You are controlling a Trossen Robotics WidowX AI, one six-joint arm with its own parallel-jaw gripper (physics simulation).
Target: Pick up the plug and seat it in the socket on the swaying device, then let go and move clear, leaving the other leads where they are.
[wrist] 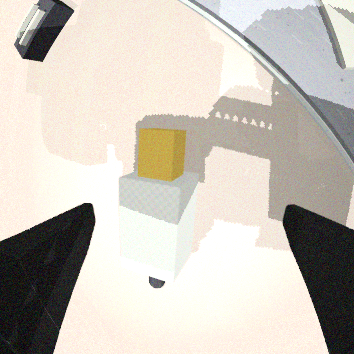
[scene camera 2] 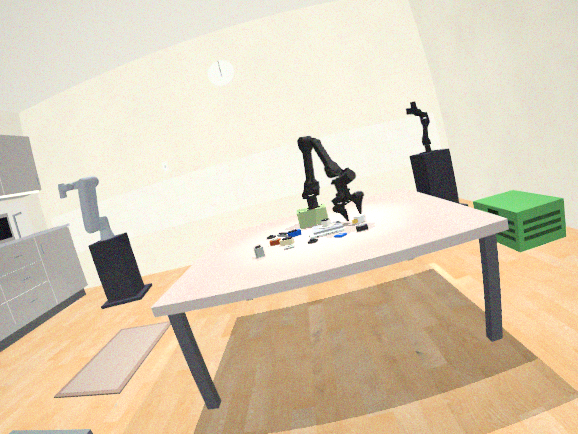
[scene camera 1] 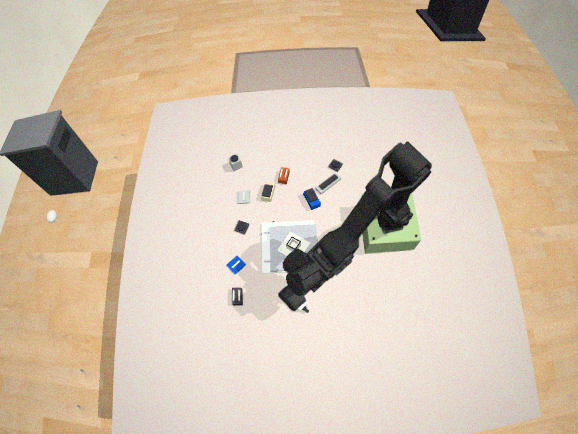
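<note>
The plug has a white body, a yellow tip and a dark stub at its rear. It lies on the table beside the device; in scene camera 1 the arm mostly hides it. My gripper is open, its fingers spread on either side of the plug, which appears nearer the left finger in the wrist view. How far the fingertips are above the table cannot be told. The device is a pale grey plate bearing a cream socket block with a dark-edged square opening.
A black slotted block and a blue flat piece lie left of the gripper. Beyond the device are an orange block, a blue block, a grey bar and a grey cylinder. The arm stands on a green base.
</note>
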